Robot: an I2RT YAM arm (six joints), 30 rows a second.
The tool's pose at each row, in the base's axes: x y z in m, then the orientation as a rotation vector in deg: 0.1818, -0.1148, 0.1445, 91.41, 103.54, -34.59; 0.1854, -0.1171, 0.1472, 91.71, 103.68, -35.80; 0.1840, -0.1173, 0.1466, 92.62, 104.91, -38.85; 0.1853, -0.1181, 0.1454, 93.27, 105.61, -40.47; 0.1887, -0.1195, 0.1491, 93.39, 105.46, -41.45; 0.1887, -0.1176, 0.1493, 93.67, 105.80, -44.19; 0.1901, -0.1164, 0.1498, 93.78, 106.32, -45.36
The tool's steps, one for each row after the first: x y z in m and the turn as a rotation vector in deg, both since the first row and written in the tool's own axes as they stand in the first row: -0.0037, 0.0034, 0.0004, 0.97, -0.15, -0.31; -0.0034, 0.0019, 0.0007, 3.65, 0.16, -1.56; -0.0031, 0.0030, 0.0023, 5.18, 0.47, -2.18; -0.0069, 0.0064, 0.0013, 5.85, 0.14, -2.33; -0.0058, 0.0067, -0.0002, 7.85, -0.28, -3.22; -0.0054, 0.0083, -0.0011, 8.76, -0.21, -3.82
